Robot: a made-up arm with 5 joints.
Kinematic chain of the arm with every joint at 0, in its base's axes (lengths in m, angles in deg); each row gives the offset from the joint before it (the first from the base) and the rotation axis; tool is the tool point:
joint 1: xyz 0 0 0.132 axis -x
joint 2: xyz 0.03 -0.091 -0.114 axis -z
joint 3: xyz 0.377 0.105 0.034 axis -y
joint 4: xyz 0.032 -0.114 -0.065 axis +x
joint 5: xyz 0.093 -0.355 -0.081 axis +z
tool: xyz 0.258 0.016 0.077
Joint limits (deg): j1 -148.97..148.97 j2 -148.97..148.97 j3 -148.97..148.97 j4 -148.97..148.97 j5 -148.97..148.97
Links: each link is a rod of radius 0.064 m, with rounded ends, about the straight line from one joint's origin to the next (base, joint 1, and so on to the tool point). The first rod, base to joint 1, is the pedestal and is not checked.
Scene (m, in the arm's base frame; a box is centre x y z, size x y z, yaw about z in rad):
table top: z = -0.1
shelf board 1: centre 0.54 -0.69 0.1 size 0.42 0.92 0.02 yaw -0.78
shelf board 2: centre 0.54 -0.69 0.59 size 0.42 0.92 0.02 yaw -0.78
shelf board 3: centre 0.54 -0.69 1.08 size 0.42 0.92 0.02 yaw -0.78
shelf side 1: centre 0.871 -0.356 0.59 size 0.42 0.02 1 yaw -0.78
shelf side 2: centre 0.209 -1.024 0.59 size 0.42 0.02 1 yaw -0.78
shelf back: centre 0.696 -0.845 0.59 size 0.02 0.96 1 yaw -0.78
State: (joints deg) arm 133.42 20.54 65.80 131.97 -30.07
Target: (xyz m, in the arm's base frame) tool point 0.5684 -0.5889 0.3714
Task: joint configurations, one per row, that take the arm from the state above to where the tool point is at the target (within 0.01 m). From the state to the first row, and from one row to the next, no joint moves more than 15 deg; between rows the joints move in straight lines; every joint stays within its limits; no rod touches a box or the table.
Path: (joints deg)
1: 136.53 27.39 52.45 129.79 -39.01
2: 139.64 34.24 39.11 127.61 -47.94
3: 142.75 41.09 25.76 125.43 -56.88
4: 145.86 47.94 12.41 123.25 -65.82
5: 148.97 54.79 -0.93 121.07 -74.76
6: 148.97 51.41 -11.47 124.89 -88.78
7: 148.97 48.03 -22.01 128.70 -102.81
8: 148.97 44.65 -32.54 132.52 -116.83
9: 148.97 41.27 -43.08 136.33 -130.85
10: 148.97 31.33 -34.43 138.59 -116.70
11: 148.97 21.38 -25.78 140.85 -102.54
12: 148.97 11.44 -17.13 143.11 -88.39
13: 148.97 1.50 -8.49 145.37 -74.23

